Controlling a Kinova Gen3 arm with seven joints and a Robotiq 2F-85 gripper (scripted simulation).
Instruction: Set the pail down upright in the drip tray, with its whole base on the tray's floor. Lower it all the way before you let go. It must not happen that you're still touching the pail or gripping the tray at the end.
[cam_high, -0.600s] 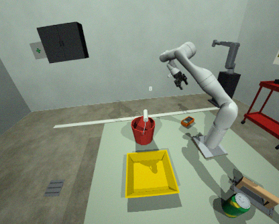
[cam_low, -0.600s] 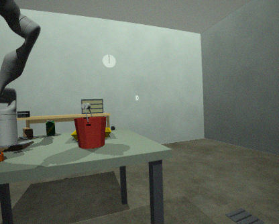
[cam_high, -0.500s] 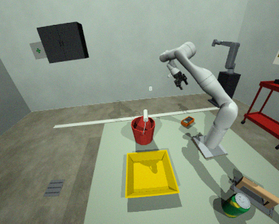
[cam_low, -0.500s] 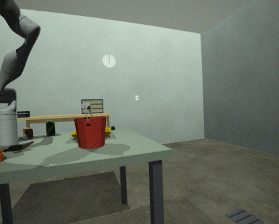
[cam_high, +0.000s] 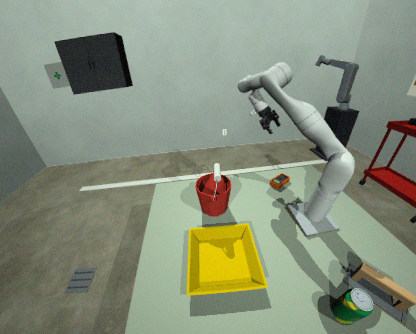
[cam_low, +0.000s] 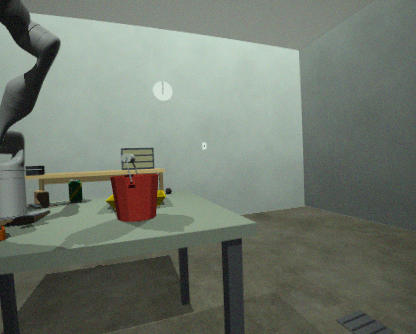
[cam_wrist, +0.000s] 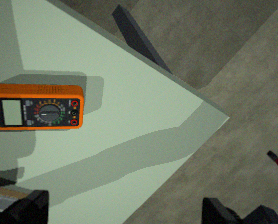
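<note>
Right now the wire handle is 40 cm ahead of my hand, 28 cm to the left of it and 11 cm below it. Also, from my hand: yellow drip tray (41 cm ahead, 57 cm to the left, 29 cm below); then red pail (40 cm ahead, 28 cm to the left, 17 cm below).
</note>
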